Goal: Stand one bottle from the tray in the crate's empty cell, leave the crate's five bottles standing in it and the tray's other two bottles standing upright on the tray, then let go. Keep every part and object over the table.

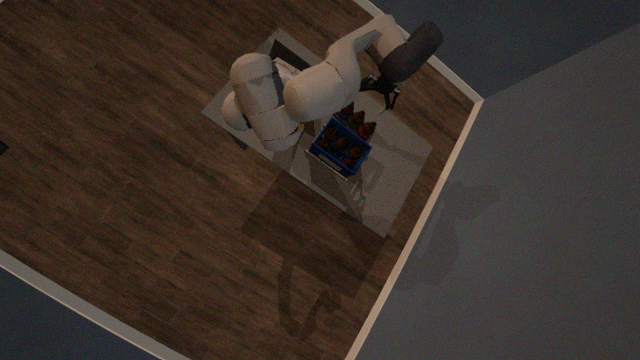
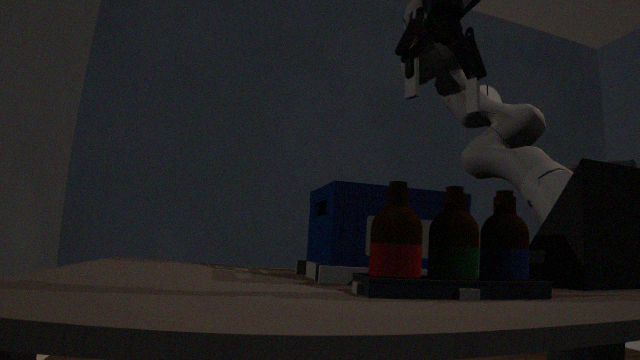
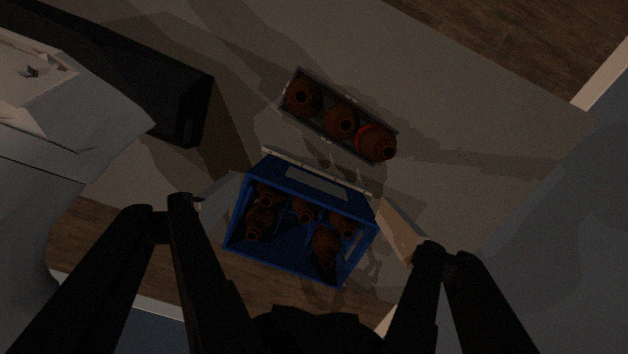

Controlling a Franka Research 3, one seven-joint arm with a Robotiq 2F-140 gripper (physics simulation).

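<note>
The blue crate point(image 1: 317, 151) point(image 2: 322, 235) point(image 3: 360, 202) holds five brown bottles. Its empty cell point(image 3: 291, 241) is the middle one in the row farther from the tray. The dark tray point(image 2: 420, 289) point(image 3: 300, 120) stands beside the crate, with three upright brown bottles in a row: red-labelled point(image 1: 366, 130) point(image 2: 395, 260) point(image 3: 376, 142) at one end, green-labelled point(image 1: 357, 118) point(image 2: 454, 262) point(image 3: 341, 121) in the middle, blue-labelled point(image 1: 347, 110) point(image 2: 505, 262) point(image 3: 302, 97) at the other end. My gripper point(image 2: 442, 102) point(image 3: 310, 196) is open and empty, high above the bottle tops, tilted.
Pale strips edge the crate's foot, and small pale blocks sit along the tray. The dark robot base point(image 2: 595, 225) point(image 3: 170, 100) stands near the tray's blue-labelled end. The table point(image 1: 400, 185) point(image 2: 175, 305) ends a short way beyond the crate's side away from the tray.
</note>
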